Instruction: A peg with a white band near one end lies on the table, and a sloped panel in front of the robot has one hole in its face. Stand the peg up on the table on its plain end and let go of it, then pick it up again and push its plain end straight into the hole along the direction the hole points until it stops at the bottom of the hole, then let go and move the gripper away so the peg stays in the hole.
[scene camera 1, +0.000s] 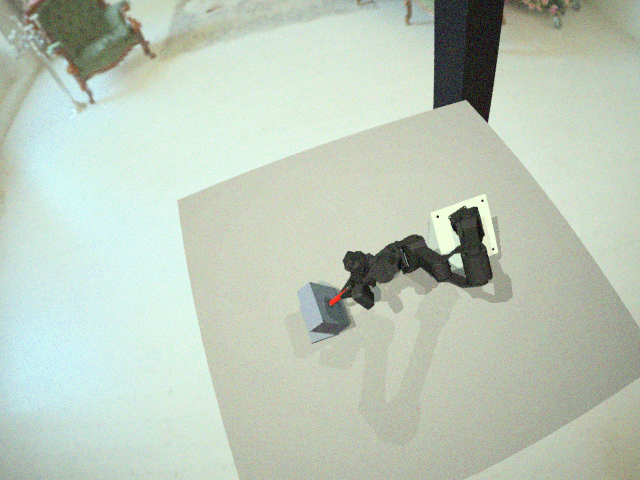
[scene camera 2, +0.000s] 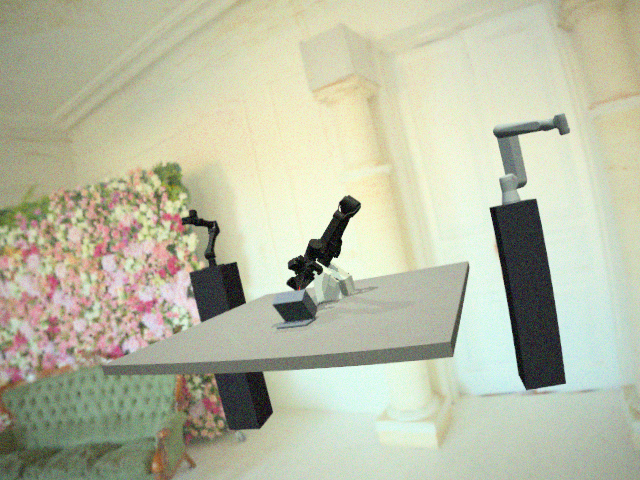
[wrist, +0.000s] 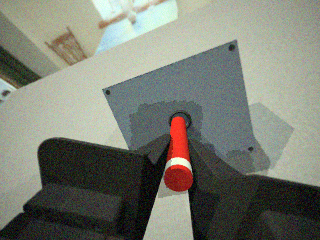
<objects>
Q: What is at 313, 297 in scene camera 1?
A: A grey sloped panel.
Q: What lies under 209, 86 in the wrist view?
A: A grey sloped panel.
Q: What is the gripper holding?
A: A red peg.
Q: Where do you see the gripper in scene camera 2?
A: At 299, 291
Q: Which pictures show the gripper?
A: Scene camera 1, scene camera 2 and the wrist view: all of them.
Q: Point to a red peg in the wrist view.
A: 178, 176
</objects>
